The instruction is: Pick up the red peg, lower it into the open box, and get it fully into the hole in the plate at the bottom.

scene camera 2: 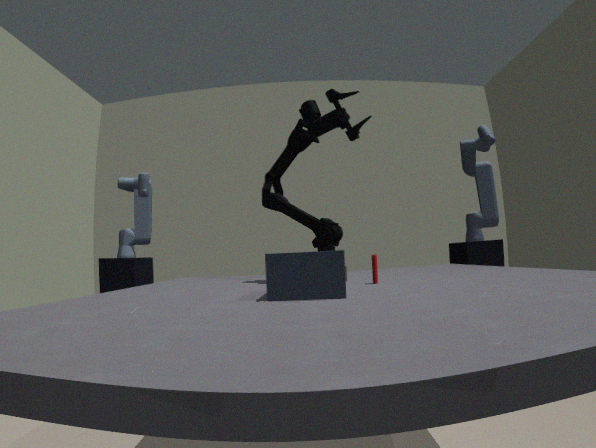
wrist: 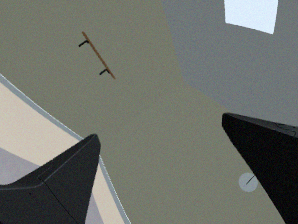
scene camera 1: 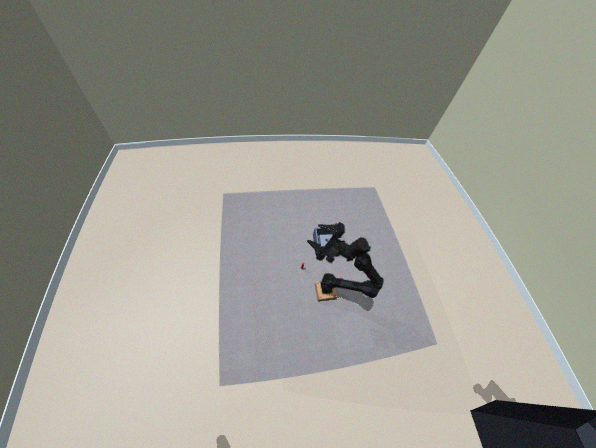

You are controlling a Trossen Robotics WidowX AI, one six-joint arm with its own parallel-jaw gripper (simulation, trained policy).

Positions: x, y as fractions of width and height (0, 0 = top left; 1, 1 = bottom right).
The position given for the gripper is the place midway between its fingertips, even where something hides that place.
The gripper shows in scene camera 2 (0.61, 0.23), in the wrist view (0.54, 0.58) and in scene camera 1 (0.52, 0.52).
